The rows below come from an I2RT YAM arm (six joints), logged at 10 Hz.
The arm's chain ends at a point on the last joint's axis. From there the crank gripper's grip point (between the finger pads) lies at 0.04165 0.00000 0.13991 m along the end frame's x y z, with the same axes.
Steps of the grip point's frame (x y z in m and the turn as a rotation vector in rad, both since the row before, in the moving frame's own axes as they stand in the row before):
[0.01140 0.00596 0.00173 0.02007 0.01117 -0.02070]
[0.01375 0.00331 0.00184 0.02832 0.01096 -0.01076]
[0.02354 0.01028 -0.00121 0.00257 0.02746 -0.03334]
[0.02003 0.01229 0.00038 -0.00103 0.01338 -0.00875]
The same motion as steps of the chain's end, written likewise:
[0.00988 0.00964 0.00224 0.02007 0.01117 -0.02070]
[0.01224 0.00772 0.00237 0.02832 0.01096 -0.01076]
[0.01974 0.01209 -0.00001 0.00257 0.02746 -0.03334]
[0.01816 0.01252 0.00095 -0.00103 0.01338 -0.00875]

